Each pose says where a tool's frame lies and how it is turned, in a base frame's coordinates. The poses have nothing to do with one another.
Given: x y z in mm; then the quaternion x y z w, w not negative.
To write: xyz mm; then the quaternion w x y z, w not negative. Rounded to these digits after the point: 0 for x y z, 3 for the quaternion.
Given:
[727 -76 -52 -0.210 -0.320 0.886 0.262]
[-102 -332 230 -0.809 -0.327 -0.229 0.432]
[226 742 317 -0.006 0.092 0.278 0.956]
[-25 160 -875 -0.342 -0.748 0.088 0.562]
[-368 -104 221 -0.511 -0.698 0.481 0.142]
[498 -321 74 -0.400 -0.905 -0.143 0.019]
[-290 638 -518 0.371 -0.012 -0.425 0.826]
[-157 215 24 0.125 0.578 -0.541 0.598]
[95 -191 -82 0.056 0.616 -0.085 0.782]
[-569 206 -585 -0.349 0.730 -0.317 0.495]
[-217 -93 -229 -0.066 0.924 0.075 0.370]
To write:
[727 -76 -52 0.262 -0.210 -0.320 0.886]
[-102 -332 230 0.432 -0.809 -0.327 -0.229]
[226 742 317 0.956 -0.006 0.092 0.278]
[-25 160 -875 0.562 -0.342 -0.748 0.088]
[-368 -104 221 0.142 -0.511 -0.698 0.481]
[498 -321 74 0.019 -0.400 -0.905 -0.143]
[-290 638 -518 0.826 0.371 -0.012 -0.425]
[-157 215 24 0.598 0.125 0.578 -0.541]
[95 -191 -82 0.782 0.056 0.616 -0.085]
[-569 206 -585 0.495 -0.349 0.730 -0.317]
[-217 -93 -229 0.370 -0.066 0.924 0.075]

